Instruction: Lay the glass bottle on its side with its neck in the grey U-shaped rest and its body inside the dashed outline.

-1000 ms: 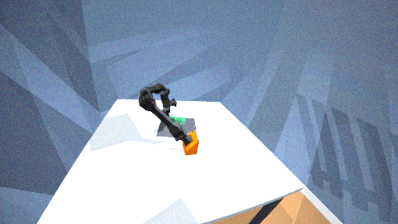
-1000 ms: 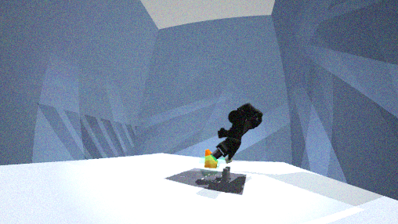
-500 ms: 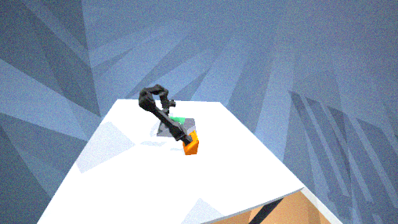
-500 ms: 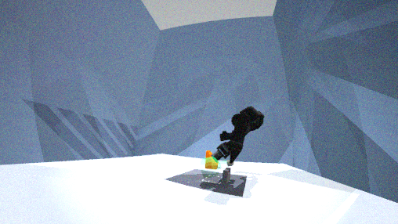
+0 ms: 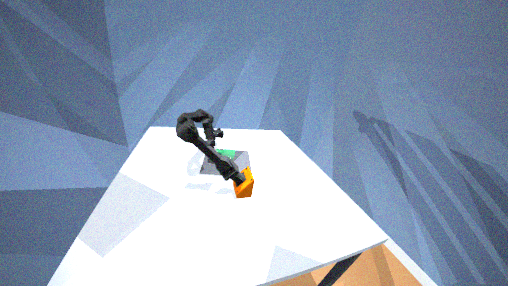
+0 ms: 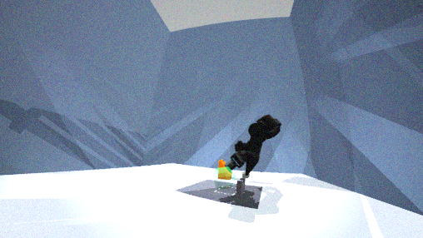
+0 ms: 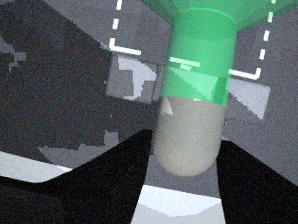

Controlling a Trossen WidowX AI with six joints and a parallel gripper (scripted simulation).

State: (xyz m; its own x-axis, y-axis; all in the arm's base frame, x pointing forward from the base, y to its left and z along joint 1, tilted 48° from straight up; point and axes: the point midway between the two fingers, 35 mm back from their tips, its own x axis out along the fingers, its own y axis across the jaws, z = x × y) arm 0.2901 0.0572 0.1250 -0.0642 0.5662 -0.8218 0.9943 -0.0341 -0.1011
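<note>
My gripper tip is 10 mm past the glass bottle, 50 mm to the left of it and 10 mm above it. The rest, counted from my gripper tip: dark grey mat: 20 mm behind, 90 mm to the right, 80 mm below.
</note>
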